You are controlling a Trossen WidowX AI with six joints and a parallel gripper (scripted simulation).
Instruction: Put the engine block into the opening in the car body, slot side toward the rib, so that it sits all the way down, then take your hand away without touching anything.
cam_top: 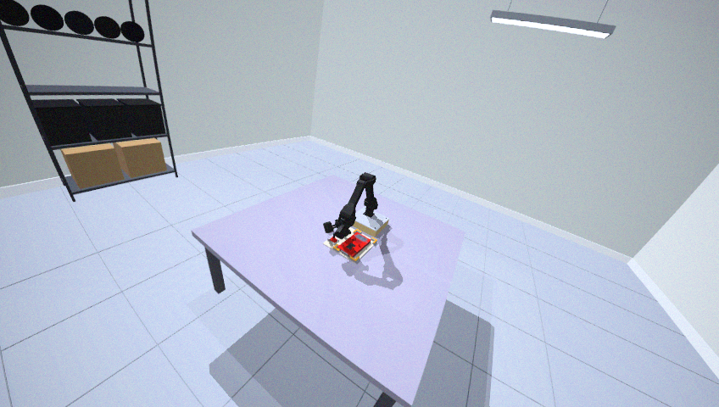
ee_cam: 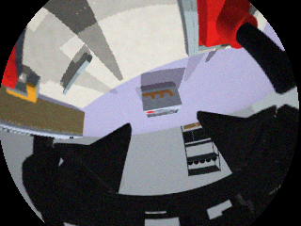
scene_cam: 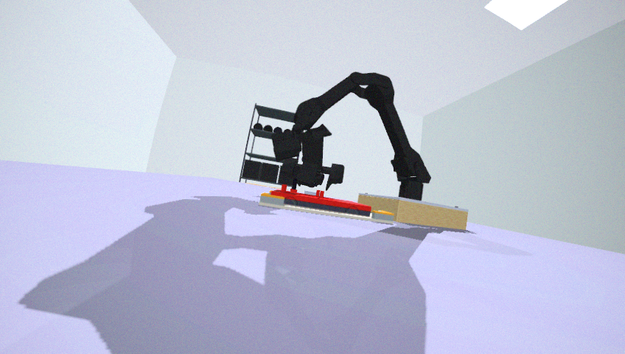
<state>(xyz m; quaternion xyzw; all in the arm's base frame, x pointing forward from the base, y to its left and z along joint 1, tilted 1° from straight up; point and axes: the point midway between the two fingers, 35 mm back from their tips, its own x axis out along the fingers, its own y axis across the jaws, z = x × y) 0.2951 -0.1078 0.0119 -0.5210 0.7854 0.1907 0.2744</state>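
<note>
The grey engine block lies 30 mm below my gripper tip and 10 mm to the right of it.
</note>
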